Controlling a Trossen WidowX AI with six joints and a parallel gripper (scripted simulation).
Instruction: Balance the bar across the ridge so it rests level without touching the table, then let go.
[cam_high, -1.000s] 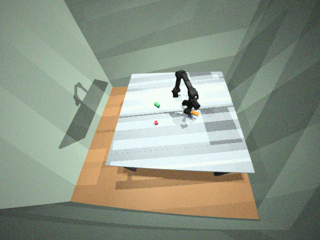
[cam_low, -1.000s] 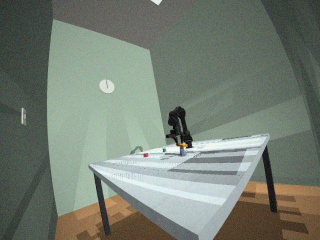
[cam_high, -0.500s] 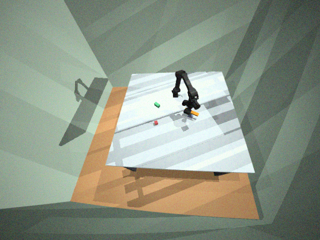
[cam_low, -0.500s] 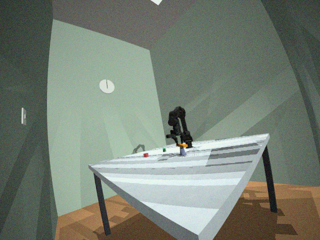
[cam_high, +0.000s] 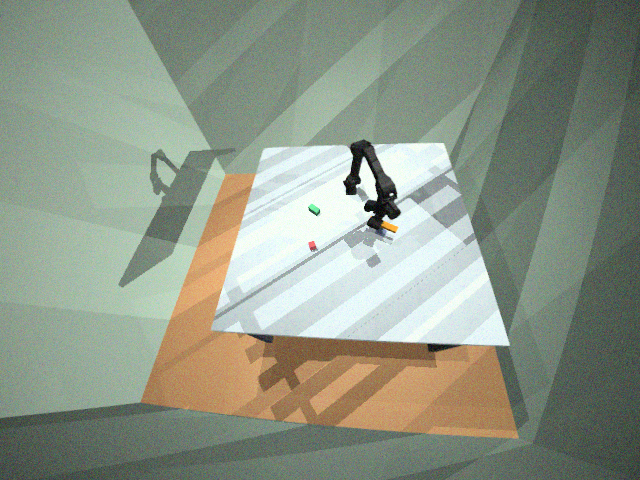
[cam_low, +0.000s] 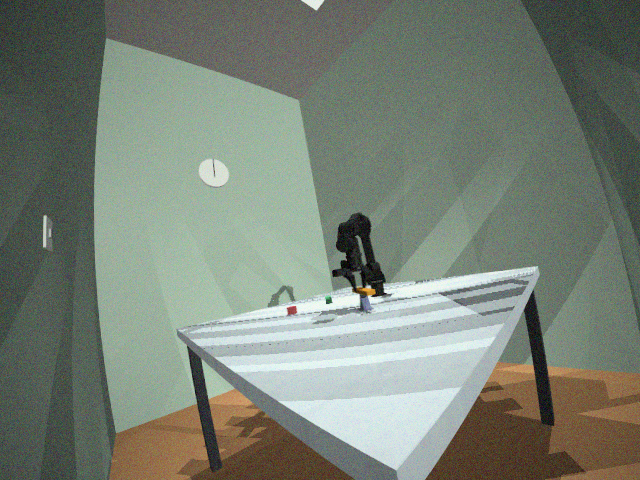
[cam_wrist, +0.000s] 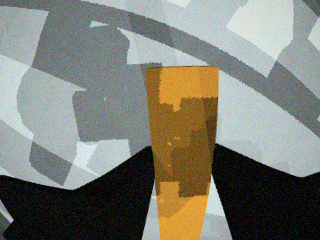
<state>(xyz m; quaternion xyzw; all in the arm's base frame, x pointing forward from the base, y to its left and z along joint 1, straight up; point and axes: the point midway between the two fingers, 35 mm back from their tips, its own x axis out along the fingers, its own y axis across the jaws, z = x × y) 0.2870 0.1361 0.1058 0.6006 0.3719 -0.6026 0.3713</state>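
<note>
Now: the orange bar 10 mm ahead of my gripper tip and 20 mm to the left of it. Round my gripper tip: green block (130 mm behind, 350 mm to the right, 50 mm below); red block (110 mm ahead, 340 mm to the right, 50 mm below).
</note>
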